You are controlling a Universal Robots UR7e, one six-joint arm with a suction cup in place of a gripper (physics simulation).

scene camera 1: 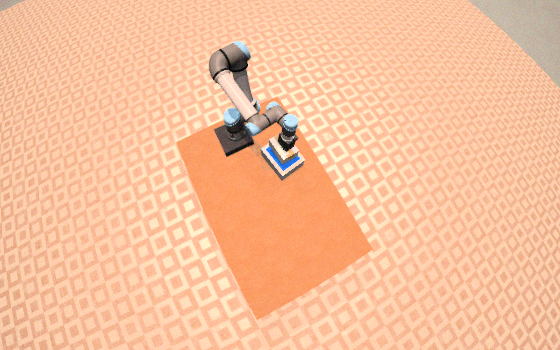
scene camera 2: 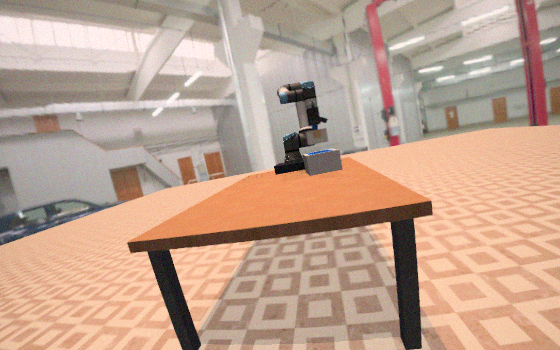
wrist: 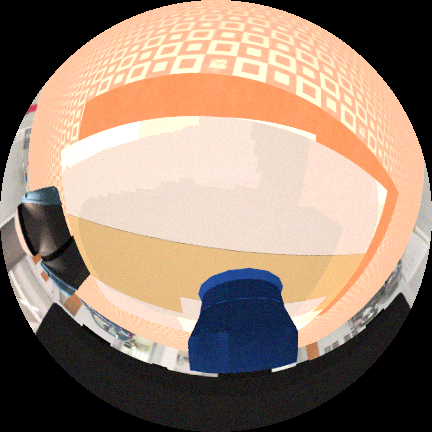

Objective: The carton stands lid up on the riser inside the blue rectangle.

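Where they show: hand, tool point: (wrist: 239,275); arm's base, link origin: (scene camera 1: 236,132) (scene camera 2: 293,161).
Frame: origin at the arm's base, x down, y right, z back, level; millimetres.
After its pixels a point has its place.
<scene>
The carton (scene camera 1: 277,147) @[y -126, x -201, z -356 mm] (scene camera 2: 317,136) @[y -166, x -158, z -447 mm] (wrist: 209,189) is a pale box with a tan face. My suction cup (scene camera 1: 286,145) @[y -169, x -187, z -379 mm] (scene camera 2: 314,128) (wrist: 240,284) is pressed on it and holds it. The carton hangs a little above the grey riser (scene camera 1: 285,172) @[y -105, x -59, z -484 mm] (scene camera 2: 323,163) @[y -167, x 5, z -490 mm], over the blue rectangle (scene camera 1: 283,163) (scene camera 2: 318,152) @[y -164, x -58, z -370 mm] on the riser's top. A gap shows between the carton and the riser in scene camera 2. In the wrist view the carton fills most of the picture and hides the riser.
The riser stands on the orange table (scene camera 1: 261,226) @[y 226, x 61, z -678 mm] (scene camera 2: 313,198) @[y -36, x 61, z -1029 mm] close to the robot's black base (scene camera 1: 237,143) @[y 40, x -2, z -89 mm] (scene camera 2: 287,168) @[y 58, x 31, z -118 mm]. The table's right edge lies a short way beyond the riser. A checkered floor surrounds the table.
</scene>
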